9 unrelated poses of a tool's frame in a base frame.
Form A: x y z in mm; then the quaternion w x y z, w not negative.
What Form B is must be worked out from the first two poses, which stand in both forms.
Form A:
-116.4, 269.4, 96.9, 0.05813, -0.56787, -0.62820, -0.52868
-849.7, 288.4, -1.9, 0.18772, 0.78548, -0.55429, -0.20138
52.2, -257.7, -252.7, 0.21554, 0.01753, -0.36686, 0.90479
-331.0, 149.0, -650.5, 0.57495, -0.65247, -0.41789, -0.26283
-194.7, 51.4, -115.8, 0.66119, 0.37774, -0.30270, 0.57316
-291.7, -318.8, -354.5, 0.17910, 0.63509, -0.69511, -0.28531
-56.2, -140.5, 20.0, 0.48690, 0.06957, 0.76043, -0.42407
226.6, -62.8, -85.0, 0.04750, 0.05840, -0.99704, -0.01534
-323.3, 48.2, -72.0, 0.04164, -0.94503, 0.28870, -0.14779
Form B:
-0.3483, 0.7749, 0.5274, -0.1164; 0.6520, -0.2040, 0.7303, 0.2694; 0.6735, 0.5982, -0.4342, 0.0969; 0, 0, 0, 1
0.3044, -0.7952, -0.5245, -0.8497; -0.9464, -0.3151, -0.0717, 0.2884; -0.1083, 0.5181, -0.8484, -0.0019; 0, 0, 0, 1
-0.9065, -0.4029, -0.1264, 0.0522; 0.3772, -0.6379, -0.6714, -0.2577; 0.1899, -0.6563, 0.7302, -0.2527; 0, 0, 0, 1
0.5126, 0.8476, -0.1376, -0.3310; 0.2431, 0.0104, 0.9699, 0.1490; 0.8235, -0.5306, -0.2007, -0.6505; 0, 0, 0, 1
0.1597, -0.9866, 0.0327, -0.1947; 0.5293, 0.0576, -0.8465, 0.0514; 0.8333, 0.1525, 0.5314, -0.1158; 0, 0, 0, 1
-0.1292, -0.7807, -0.6114, -0.2917; -0.9851, 0.0305, 0.1692, -0.3188; -0.1134, 0.6241, -0.7730, -0.3545; 0, 0, 0, 1
-0.5162, 0.5188, 0.6815, -0.0562; -0.3072, 0.6306, -0.7127, -0.1405; -0.7995, -0.5772, -0.1662, 0.0200; 0, 0, 0, 1
-0.9887, -0.1150, -0.0965, 0.2266; -0.1179, 0.9927, 0.0250, -0.0628; 0.0929, 0.0361, -0.9950, -0.0850; 0, 0, 0, 1
0.7896, -0.5333, 0.3034, -0.3233; -0.5580, -0.8298, -0.0066, 0.0482; 0.2553, -0.1640, -0.9528, -0.0720; 0, 0, 0, 1

